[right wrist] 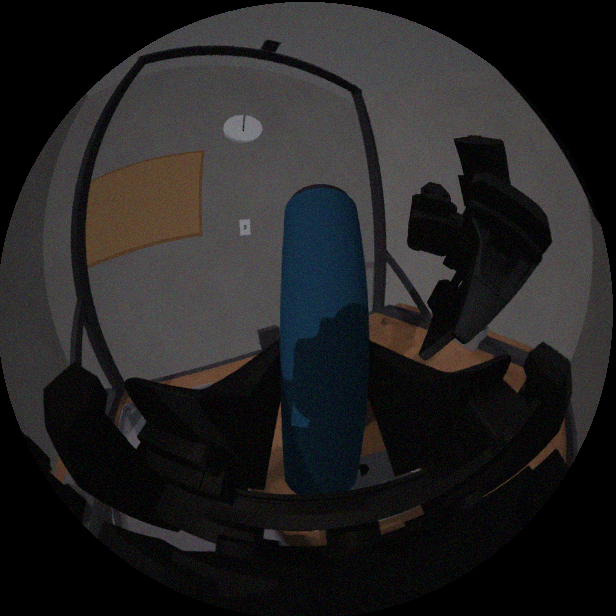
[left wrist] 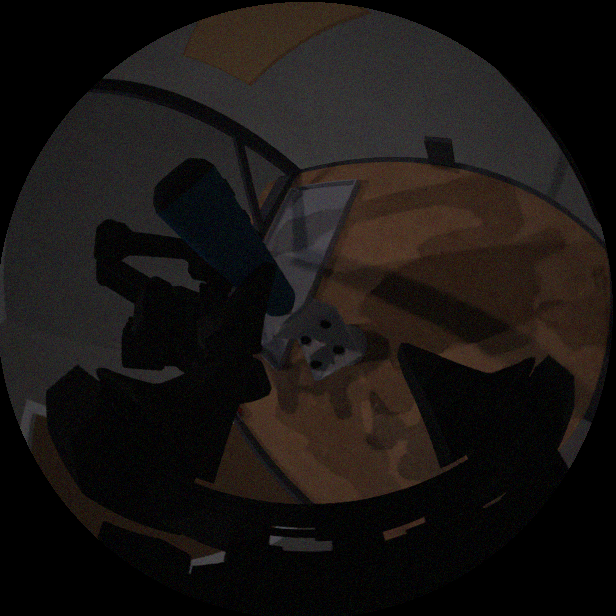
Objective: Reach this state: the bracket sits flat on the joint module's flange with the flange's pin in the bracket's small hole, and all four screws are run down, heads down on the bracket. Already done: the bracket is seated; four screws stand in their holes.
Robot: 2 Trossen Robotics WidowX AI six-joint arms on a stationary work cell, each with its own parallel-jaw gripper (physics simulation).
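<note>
In the left wrist view a grey bracket lies on the wooden table with dark screw heads in its holes; the joint module under it is mostly hidden. My right gripper is shut on a blue screwdriver handle, which stands upright between its fingers. The same blue screwdriver shows in the left wrist view, slanting down toward the bracket's left side; its tip is hidden. My left gripper is open and empty, low over the table and short of the bracket. The left arm shows at the right in the right wrist view.
A grey tray lies just behind the bracket. The right arm's dark body fills the left of the left wrist view. A dark cell frame rings the table; an orange panel hangs on the far wall.
</note>
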